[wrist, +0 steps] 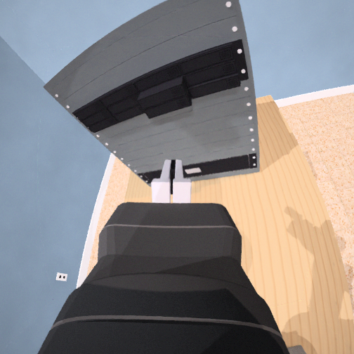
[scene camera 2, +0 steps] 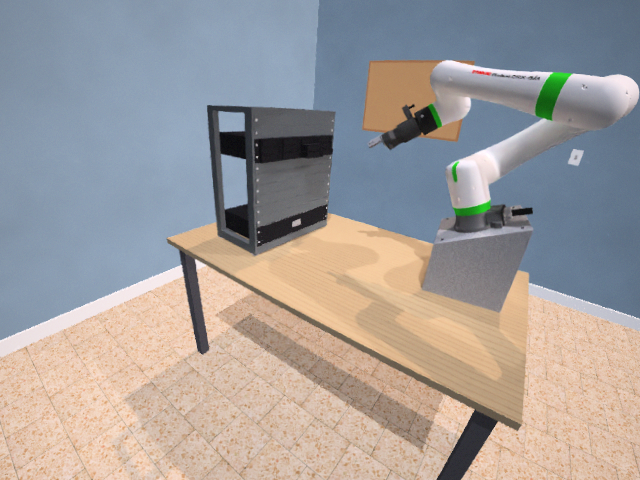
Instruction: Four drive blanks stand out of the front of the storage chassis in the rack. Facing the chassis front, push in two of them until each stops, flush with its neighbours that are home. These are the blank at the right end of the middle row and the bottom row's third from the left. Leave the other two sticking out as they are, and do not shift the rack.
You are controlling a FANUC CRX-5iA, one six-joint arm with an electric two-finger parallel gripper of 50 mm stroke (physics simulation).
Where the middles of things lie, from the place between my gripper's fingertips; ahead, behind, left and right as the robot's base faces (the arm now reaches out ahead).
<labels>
I see the grey rack (scene camera 2: 288,152) 39 cm ahead of my hand, 14 cm to the left of it and 18 cm below it.
</labels>
